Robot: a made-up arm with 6 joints. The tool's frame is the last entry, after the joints. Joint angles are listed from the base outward. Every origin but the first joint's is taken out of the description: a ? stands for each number. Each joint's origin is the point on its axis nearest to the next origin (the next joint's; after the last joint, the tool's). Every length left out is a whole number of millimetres.
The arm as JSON. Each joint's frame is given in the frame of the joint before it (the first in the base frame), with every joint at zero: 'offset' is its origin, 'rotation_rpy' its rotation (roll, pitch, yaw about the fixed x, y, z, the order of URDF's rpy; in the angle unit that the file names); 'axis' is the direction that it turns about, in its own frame. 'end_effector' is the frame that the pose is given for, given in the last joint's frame.
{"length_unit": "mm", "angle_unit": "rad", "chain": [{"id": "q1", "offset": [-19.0, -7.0, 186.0], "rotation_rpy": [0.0, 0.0, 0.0], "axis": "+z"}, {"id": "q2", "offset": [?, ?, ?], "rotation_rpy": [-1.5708, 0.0, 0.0], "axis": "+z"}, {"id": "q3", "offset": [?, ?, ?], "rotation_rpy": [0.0, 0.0, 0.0], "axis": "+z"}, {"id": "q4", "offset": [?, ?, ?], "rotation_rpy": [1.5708, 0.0, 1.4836], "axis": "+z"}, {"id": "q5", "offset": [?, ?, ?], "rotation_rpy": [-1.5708, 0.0, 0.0], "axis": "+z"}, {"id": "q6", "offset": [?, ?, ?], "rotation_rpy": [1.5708, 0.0, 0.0], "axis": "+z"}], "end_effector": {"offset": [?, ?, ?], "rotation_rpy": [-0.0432, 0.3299, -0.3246]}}
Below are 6 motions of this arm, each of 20 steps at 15 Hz.
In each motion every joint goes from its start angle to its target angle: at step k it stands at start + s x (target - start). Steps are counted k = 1, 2, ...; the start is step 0. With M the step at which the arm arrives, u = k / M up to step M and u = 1 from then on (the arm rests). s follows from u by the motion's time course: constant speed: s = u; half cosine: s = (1 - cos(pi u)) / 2; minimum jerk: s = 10 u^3 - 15 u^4 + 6 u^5.
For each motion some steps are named. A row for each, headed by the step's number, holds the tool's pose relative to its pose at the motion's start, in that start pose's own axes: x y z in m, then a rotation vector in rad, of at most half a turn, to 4 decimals.
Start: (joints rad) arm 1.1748 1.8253 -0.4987 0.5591 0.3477 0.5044
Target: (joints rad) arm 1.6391 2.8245 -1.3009 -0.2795 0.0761 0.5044
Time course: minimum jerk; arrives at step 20
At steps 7, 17, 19, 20:
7: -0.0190 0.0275 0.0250 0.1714 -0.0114 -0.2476
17: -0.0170 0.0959 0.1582 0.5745 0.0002 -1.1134
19: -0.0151 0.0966 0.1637 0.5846 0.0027 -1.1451
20: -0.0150 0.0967 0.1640 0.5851 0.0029 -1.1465

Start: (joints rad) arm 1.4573 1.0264 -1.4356 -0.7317 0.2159 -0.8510
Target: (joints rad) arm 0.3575 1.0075 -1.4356 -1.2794 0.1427 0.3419
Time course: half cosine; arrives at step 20
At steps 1, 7, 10, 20:
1: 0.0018 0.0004 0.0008 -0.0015 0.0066 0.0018
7: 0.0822 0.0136 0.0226 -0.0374 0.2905 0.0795
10: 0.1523 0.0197 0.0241 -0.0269 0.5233 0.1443
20: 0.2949 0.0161 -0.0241 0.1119 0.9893 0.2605

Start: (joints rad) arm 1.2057 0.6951 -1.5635 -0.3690 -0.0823 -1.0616
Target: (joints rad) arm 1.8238 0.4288 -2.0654 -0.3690 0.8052 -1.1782
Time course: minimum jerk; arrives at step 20
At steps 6, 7, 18, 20:
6: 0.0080 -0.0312 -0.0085 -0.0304 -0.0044 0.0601
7: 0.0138 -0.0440 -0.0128 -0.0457 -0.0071 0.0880
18: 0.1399 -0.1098 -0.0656 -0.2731 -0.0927 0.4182
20: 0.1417 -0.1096 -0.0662 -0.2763 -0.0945 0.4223

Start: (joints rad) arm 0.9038 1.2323 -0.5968 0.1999 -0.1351 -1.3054
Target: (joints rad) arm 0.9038 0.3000 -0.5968 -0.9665 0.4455 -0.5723
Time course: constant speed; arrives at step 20
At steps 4, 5, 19, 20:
4: -0.0078 -0.0468 -0.0367 0.0934 -0.0318 -0.0581
5: -0.0083 -0.0572 -0.0467 0.1175 -0.0304 -0.0724
19: 0.0405 -0.1595 -0.2126 0.5322 0.3180 -0.0904
20: 0.0474 -0.1635 -0.2264 0.5694 0.3592 -0.0711

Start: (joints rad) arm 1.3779 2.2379 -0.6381 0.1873 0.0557 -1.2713
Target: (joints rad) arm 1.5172 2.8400 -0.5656 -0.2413 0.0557 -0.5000
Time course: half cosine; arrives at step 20
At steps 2, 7, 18, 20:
2: -0.0010 0.0046 0.0029 -0.0171 0.0033 -0.0003
7: -0.0075 0.0540 0.0285 -0.1880 0.0481 -0.0022
18: 0.0094 0.2068 0.0631 -0.6296 0.2758 -0.0020
20: 0.0110 0.2121 0.0632 -0.6436 0.2863 -0.0019

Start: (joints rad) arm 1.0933 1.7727 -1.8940 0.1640 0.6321 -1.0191
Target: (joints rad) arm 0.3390 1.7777 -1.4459 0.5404 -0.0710 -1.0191
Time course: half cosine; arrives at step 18
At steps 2, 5, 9, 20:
2: 0.0098 -0.0020 0.0040 0.0076 0.0118 0.0239
5: 0.0608 -0.0101 0.0205 0.0500 0.0742 0.1434
9: 0.1842 -0.0147 0.0352 0.1705 0.2368 0.4073
20: 0.3844 0.0260 -0.0080 0.4311 0.5732 0.8053

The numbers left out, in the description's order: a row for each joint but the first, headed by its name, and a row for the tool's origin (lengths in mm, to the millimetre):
q2: 13.0 -15.0 0.0
q3: -137.0 -48.0 0.0
q4: 253.0 -32.0 0.0
q5: -29.0 -28.0 0.0
q6: -9.0 -132.0 0.0
tool: -12.0 -3.0 0.0

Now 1 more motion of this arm.
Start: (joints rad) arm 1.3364 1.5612 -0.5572 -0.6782 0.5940 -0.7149
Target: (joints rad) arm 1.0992 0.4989 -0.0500 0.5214 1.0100 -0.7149
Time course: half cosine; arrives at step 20
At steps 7, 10, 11, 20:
7: 0.0363 0.0207 -0.0174 -0.1853 -0.1319 0.3186
10: 0.0525 0.0408 -0.0331 -0.3220 -0.2937 0.5513
11: 0.0555 0.0473 -0.0390 -0.3639 -0.3600 0.6234
20: 0.0580 0.0716 -0.0757 -0.5264 -0.8017 0.9221

